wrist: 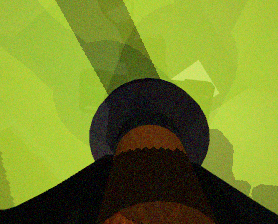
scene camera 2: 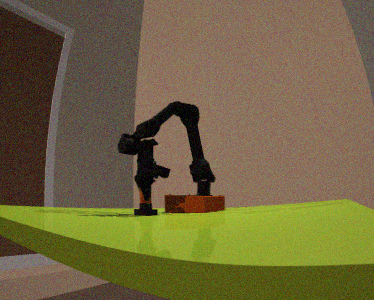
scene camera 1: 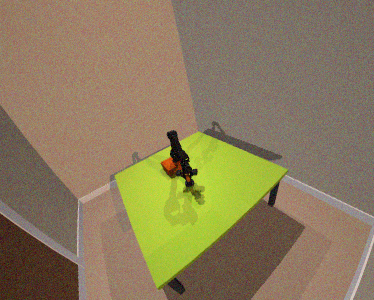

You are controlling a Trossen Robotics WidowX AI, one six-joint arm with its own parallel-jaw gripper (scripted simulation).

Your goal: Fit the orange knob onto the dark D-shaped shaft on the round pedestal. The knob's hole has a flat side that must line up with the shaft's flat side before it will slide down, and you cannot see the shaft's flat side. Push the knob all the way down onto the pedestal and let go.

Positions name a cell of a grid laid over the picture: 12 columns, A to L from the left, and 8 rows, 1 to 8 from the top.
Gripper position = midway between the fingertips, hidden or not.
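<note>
My gripper (scene camera 2: E6), also (wrist: G6). Pedestal (wrist: G4).
</note>
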